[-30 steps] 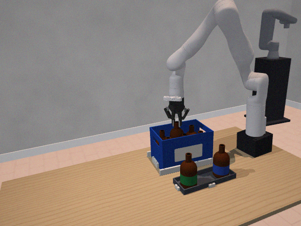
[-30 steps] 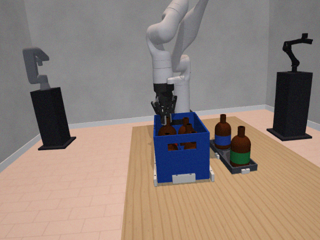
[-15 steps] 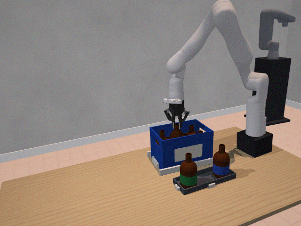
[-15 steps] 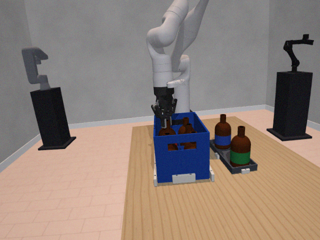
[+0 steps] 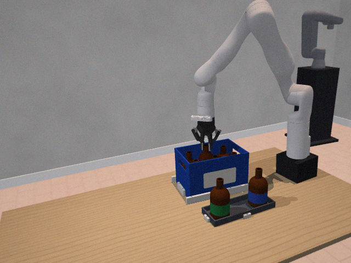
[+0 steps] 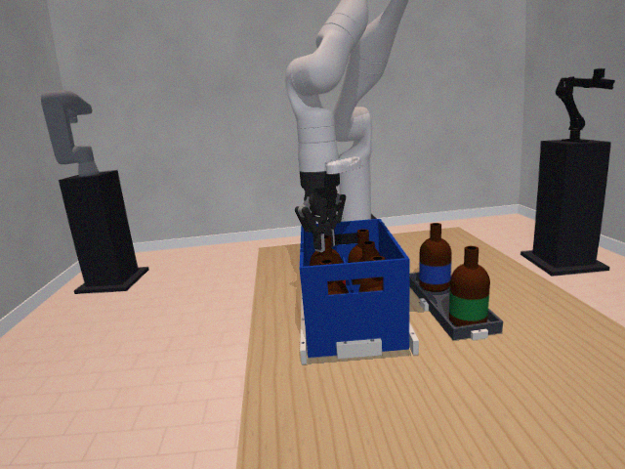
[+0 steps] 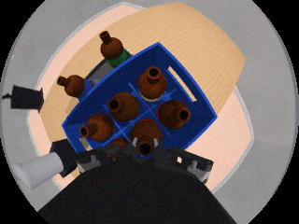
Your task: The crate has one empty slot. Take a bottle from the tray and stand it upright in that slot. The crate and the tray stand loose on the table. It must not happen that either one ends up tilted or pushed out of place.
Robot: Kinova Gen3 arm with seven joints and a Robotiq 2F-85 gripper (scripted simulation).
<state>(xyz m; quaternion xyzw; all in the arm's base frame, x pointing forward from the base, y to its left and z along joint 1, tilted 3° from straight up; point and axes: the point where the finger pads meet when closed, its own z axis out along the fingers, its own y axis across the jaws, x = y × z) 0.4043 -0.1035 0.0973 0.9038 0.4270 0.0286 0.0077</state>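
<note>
Now: hand 7 cm above the red-banded bottle. Also, from my hand: dark tray 26 cm to the left, 16 cm below, 2 cm behind; then blue crate 9 cm below, 4 cm to the left.
</note>
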